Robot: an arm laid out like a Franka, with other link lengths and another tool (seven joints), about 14 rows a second.
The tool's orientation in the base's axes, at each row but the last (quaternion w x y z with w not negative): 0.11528, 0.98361, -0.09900, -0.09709; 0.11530, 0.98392, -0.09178, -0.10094; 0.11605, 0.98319, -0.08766, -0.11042; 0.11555, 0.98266, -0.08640, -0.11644; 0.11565, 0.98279, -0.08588, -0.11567
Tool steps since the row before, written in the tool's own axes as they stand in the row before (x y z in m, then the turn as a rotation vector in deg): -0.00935, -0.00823, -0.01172, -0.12, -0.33, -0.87; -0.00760, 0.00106, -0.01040, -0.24, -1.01, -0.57; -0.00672, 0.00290, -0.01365, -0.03, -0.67, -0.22; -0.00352, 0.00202, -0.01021, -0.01, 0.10, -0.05; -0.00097, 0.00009, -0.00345, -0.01, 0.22, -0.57
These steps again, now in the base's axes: -0.00507, 0.01231, 0.01074, 0.13, 0.52, 0.77; -0.00520, 0.00270, 0.01152, 0.05, 1.13, 0.34; -0.00364, 0.00140, 0.01499, 0.12, 0.69, 0.05; -0.00112, 0.00087, 0.01090, -0.01, -0.08, 0.07; -0.00009, 0.00082, 0.00349, 0.10, -0.09, 0.60
